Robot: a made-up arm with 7 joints. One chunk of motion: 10 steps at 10 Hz.
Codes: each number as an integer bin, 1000 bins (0 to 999) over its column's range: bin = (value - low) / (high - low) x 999, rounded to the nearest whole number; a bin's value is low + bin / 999 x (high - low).
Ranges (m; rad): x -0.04..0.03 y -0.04..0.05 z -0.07..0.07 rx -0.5..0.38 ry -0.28..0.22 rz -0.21..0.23
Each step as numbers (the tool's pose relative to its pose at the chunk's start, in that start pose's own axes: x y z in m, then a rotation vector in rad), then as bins.
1 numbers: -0.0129 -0.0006 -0.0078 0.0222 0.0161 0.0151
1 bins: 387 437 444 593 592 511
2 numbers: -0.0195 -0.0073 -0.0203 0.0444 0.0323 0.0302
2 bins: 293 363 355 618 624 545
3 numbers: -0.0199 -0.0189 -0.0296 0.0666 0.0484 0.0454
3 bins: 287 234 288 643 656 580
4 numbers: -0.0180 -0.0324 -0.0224 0.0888 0.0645 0.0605
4 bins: 314 84 340 668 688 614
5 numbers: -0.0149 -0.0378 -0.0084 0.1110 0.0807 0.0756
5 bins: 358 24 440 694 721 648
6 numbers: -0.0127 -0.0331 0.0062 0.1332 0.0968 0.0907
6 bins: 390 77 544 719 753 683
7 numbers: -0.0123 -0.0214 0.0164 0.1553 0.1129 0.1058
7 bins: 395 206 617 744 785 717
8 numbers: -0.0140 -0.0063 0.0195 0.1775 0.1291 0.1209
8 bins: 371 374 639 769 817 751
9 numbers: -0.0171 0.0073 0.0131 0.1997 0.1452 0.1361
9 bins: 327 525 593 794 850 786
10 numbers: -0.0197 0.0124 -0.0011 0.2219 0.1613 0.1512
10 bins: 290 582 492 820 882 820
